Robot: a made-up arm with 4 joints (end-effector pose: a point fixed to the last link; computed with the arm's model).
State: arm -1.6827 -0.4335 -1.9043 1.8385
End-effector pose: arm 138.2 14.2 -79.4 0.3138 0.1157 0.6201 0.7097
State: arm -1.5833 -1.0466 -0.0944 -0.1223
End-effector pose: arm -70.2 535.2 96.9 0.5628 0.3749 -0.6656 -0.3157
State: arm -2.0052 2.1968 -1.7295 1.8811
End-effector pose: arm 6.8 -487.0 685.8 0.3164 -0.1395 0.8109 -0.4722
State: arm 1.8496 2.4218 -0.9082 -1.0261
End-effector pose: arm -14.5 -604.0 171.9 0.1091 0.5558 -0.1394 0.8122
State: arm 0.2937 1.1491 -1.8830 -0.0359
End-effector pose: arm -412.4 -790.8 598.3 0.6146 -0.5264 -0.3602 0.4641
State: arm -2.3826 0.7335 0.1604 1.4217
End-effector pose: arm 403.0 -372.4 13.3 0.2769 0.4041 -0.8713 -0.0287
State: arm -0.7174 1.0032 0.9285 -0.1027
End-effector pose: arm -560.4 -708.9 307.4 0.7763 0.3293 -0.0451 0.5356
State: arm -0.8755 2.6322 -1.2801 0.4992
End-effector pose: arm 316.9 -472.1 758.5 0.1098 -0.2086 -0.6508 0.7218
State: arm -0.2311 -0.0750 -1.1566 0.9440
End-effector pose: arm -704.3 -26.5 274.2 0.6948 -0.3854 -0.4438 -0.4144
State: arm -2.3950 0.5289 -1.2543 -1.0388
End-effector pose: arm 546.8 -492.7 -54.1 0.4162 -0.6631 -0.5690 -0.2516
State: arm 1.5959 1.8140 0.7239 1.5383
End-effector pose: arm 201.0 -635.2 677.8 0.4767 0.0895 0.8739 -0.0317
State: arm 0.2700 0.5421 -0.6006 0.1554
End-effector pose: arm -787.1 -385.3 761.9 0.9738 -0.1353 -0.0166 0.1821
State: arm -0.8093 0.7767 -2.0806 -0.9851
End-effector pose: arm -498.8 -645.9 76.3 0.4569 -0.8831 -0.1020 0.0313
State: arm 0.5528 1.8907 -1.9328 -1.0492
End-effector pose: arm 78.2 -812.4 563.1 0.2593 -0.5059 -0.2351 0.7884
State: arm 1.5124 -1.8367 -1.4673 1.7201
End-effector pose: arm -71.5 339.9 597.4 0.0075 0.9921 0.1149 -0.0494
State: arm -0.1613 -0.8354 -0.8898 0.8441
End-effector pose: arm -479.4 380.1 394.5 0.5999 -0.3592 -0.1971 -0.6872
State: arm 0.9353 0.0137 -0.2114 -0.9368
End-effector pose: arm -453.7 -143.3 1334.2 0.7794 0.2099 0.4838 0.3381
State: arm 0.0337 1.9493 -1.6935 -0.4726
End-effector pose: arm 110.5 -797.6 523.7 0.3208 -0.4609 -0.4579 0.6892
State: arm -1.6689 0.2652 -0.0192 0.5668
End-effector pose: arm 3.7 -143.4 -289.2 0.5841 0.2033 -0.7831 -0.0650
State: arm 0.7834 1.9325 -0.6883 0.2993
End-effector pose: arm -46.2 -791.0 563.2 0.7231 0.2454 0.0022 0.6457
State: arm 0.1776 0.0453 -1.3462 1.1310
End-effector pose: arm -736.4 -130.5 565.5 0.7130 -0.4815 -0.4138 -0.2976
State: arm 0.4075 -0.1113 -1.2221 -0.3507
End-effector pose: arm -823.0 -22.1 884.8 0.8465 -0.4404 0.2573 0.1524
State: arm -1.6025 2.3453 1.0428 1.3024
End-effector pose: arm -235.0 -539.5 697.2 0.8972 -0.2525 -0.2769 0.2336
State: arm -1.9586 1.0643 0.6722 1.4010
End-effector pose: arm 22.8 -535.5 -3.0 0.6822 0.3170 -0.6584 0.0266
